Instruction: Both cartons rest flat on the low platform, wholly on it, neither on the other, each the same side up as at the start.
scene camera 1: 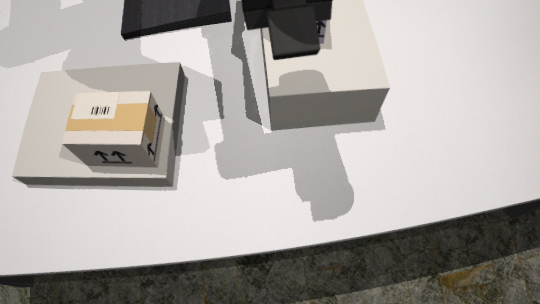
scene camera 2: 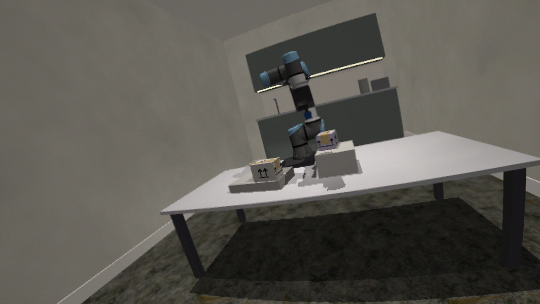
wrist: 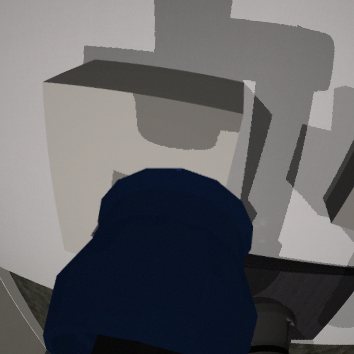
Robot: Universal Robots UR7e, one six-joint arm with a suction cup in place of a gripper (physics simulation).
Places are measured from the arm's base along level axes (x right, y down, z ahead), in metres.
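Where they show: hand, tool point: [scene camera 2: 309, 118] [wrist: 172, 236]; arm's base, link origin: [scene camera 2: 303, 156] [wrist: 259, 321].
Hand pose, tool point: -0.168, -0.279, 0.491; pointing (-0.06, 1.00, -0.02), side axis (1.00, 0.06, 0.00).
Things, the pixels of their top centre, and the offset from my tool point, as dx, dy, dz. Level surfaces: height alone.
- lilac carton, top centre: [scene camera 2: 326, 132] -0.050, +0.108, -0.206
- tall beige block, top centre: [wrist: 126, 201] [scene camera 1: 319, 33] [scene camera 2: 334, 147] -0.083, +0.192, -0.158
- white carton, top centre: [scene camera 1: 105, 117] [scene camera 2: 264, 161] +0.284, +0.169, -0.022
- low platform, top centre: [scene camera 1: 93, 118] [scene camera 2: 261, 175] +0.353, +0.264, -0.083
- white table, surface height: dy +0.312
A lilac carton [scene camera 2: 327, 139] with a tan tape strip stands on the tall beige block [scene camera 1: 353, 60] [scene camera 2: 336, 163] [wrist: 88, 140]. A white carton [scene camera 1: 136, 126] [scene camera 2: 265, 169] with up-arrows rests flat on the low platform [scene camera 1: 148, 75] [scene camera 2: 251, 187] at the left. My gripper [scene camera 2: 307, 114] [wrist: 168, 253], a dark blue suction cup, hangs just over the lilac carton and holds nothing. It hides that carton in the wrist view. I cannot tell whether it touches the carton.
The arm's dark base plate [scene camera 1: 175, 12] [wrist: 298, 281] lies at the back between platform and block. A gap of white table [scene camera 1: 269, 211] separates the two. The table's curved front edge runs near the bottom of scene camera 1. A corner of the low platform [wrist: 342, 197] shows in the wrist view.
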